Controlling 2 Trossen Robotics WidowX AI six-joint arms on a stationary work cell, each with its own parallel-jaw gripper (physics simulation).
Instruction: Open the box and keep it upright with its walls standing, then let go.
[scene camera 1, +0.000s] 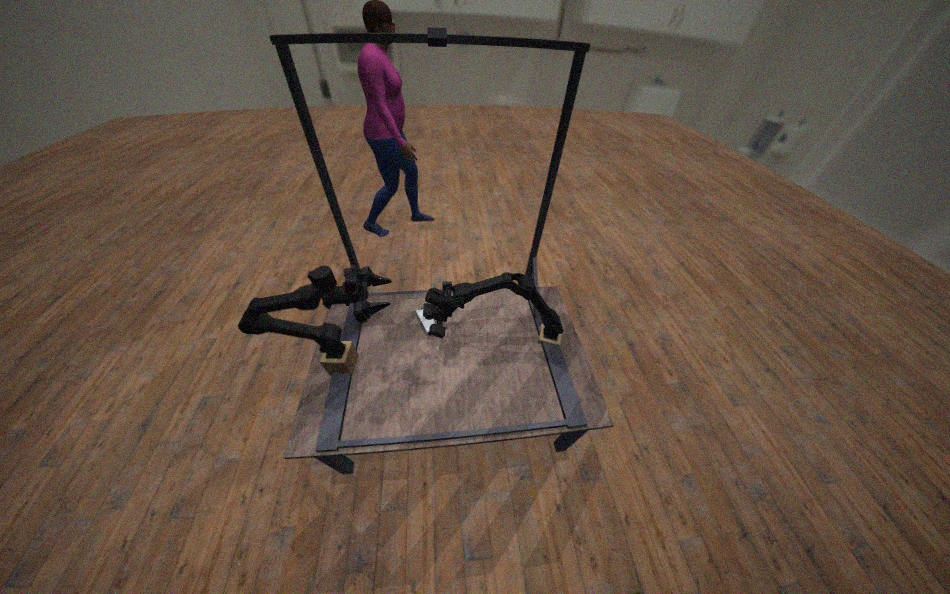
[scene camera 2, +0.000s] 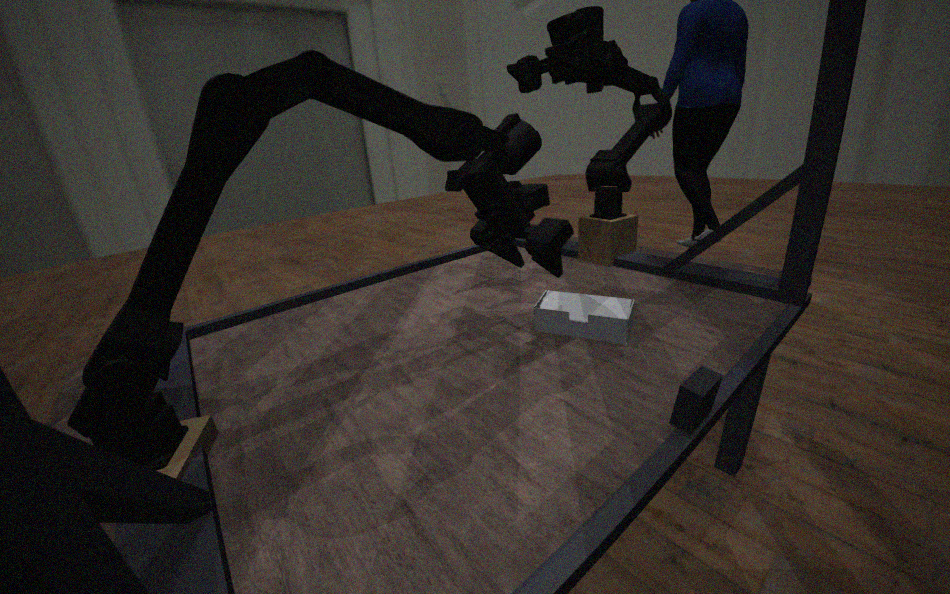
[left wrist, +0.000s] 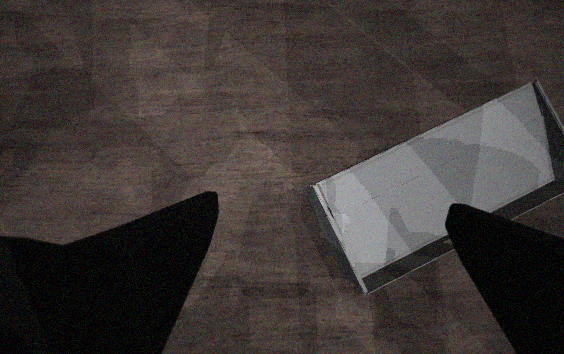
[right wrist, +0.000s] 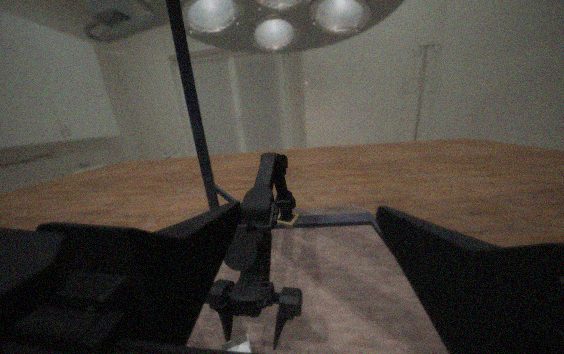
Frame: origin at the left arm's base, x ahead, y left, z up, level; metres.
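Seen in the pictures: left gripper, fingertip midpoint: (scene camera 1: 429, 325) (scene camera 2: 540, 270) (left wrist: 330, 208) (right wrist: 250, 344); right gripper, fingertip midpoint: (scene camera 1: 390, 291) (scene camera 2: 525, 60) (right wrist: 308, 210); left arm's base at its link origin: (scene camera 1: 550, 333) (scene camera 2: 146, 452) (right wrist: 286, 217); right arm's base at its link origin: (scene camera 1: 336, 351) (scene camera 2: 608, 216).
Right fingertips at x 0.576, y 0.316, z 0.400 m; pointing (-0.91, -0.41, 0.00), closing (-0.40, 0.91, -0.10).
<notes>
Pixels of each thing's top centre, then the offset from my right fingertips to it. Level surfaces: height alone.
- small white box at its top centre: (left wrist: 457, 177) (scene camera 2: 583, 300) (scene camera 1: 426, 318) 0.377 m down, 0.001 m back, 0.202 m right
- table at its surface level: 0.427 m down
- small dark block at its top centre: (scene camera 2: 699, 378) 0.370 m down, 0.010 m back, 0.444 m right
A small white box (scene camera 1: 424, 322) (scene camera 2: 603, 329) (left wrist: 440, 175) (right wrist: 241, 345) sits upright on the table, its low outer walls standing. In the left wrist view a broad white panel lies inside the rim, with a dark strip along its lower long side. I cannot tell whether that panel is the lid or the floor. My left gripper (scene camera 1: 434, 324) (scene camera 2: 540, 271) (left wrist: 330, 208) (right wrist: 252, 345) is open and empty above the table beside the box; one finger overlaps the box's lower edge in the left wrist view. My right gripper (scene camera 1: 388, 292) (scene camera 2: 516, 72) (right wrist: 308, 210) is open and empty, raised away from the box.
A dark metal frame (scene camera 1: 448, 432) (scene camera 2: 602, 521) borders the table (scene camera 1: 455, 399) (scene camera 2: 392, 420), with tall posts and a crossbar. A small dark block (scene camera 2: 694, 397) stands at the frame's edge. A person (scene camera 1: 381, 105) (scene camera 2: 711, 63) is on the floor beyond the table.
</notes>
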